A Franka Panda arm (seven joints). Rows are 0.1 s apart.
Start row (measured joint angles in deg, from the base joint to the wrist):
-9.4, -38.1, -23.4, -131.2, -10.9, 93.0, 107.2
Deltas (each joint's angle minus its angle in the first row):
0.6, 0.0, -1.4, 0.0, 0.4, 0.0, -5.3
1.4, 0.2, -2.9, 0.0, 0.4, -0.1, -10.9
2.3, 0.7, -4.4, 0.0, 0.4, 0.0, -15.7
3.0, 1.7, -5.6, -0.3, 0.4, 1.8, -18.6
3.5, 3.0, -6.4, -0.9, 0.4, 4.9, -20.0
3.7, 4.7, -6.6, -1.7, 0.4, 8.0, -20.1
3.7, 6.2, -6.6, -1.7, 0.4, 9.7, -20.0
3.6, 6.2, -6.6, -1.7, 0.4, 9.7, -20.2
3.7, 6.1, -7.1, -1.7, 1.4, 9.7, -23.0
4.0, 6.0, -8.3, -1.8, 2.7, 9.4, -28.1
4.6, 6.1, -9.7, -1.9, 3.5, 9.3, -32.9
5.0, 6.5, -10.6, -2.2, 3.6, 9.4, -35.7
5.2, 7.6, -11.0, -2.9, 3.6, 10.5, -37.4
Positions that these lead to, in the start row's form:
-8.8, -38.1, -24.8, -131.2, -10.5, 93.0, 101.9
-8.0, -37.9, -26.3, -131.2, -10.5, 92.9, 96.3
-7.1, -37.4, -27.8, -131.2, -10.5, 93.0, 91.5
-6.4, -36.4, -29.0, -131.5, -10.5, 94.8, 88.6
-5.9, -35.1, -29.8, -132.1, -10.5, 97.9, 87.2
-5.7, -33.4, -30.0, -132.9, -10.5, 101.0, 87.1
-5.7, -31.9, -30.0, -132.9, -10.5, 102.7, 87.2
-5.8, -31.9, -30.0, -132.9, -10.5, 102.7, 87.0
-5.7, -32.0, -30.5, -132.9, -9.5, 102.7, 84.2
-5.4, -32.1, -31.7, -133.0, -8.2, 102.4, 79.1
-4.8, -32.0, -33.1, -133.1, -7.4, 102.3, 74.3
-4.4, -31.6, -34.0, -133.4, -7.3, 102.4, 71.5
-4.2, -30.5, -34.4, -134.1, -7.3, 103.5, 69.8

